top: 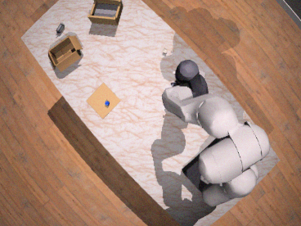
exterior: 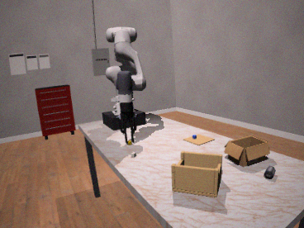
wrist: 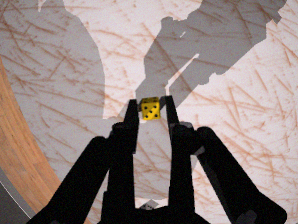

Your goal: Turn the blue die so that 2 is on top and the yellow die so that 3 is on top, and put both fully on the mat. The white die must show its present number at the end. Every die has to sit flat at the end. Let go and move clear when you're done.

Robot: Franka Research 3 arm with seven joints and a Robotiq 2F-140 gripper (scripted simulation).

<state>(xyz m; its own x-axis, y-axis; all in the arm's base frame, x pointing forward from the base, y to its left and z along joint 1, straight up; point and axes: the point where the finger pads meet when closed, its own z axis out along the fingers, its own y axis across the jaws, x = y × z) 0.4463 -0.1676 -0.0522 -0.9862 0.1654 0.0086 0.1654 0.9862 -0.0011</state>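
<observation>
Right now my hand is 3 cm above the yellow die. The rest, counted from my hand: white die (18 cm ahead, 6 cm to the right, 3 cm below); blue die (18 cm ahead, 36 cm to the left, 3 cm below); tan mat (21 cm ahead, 37 cm to the left, 4 cm below).
</observation>
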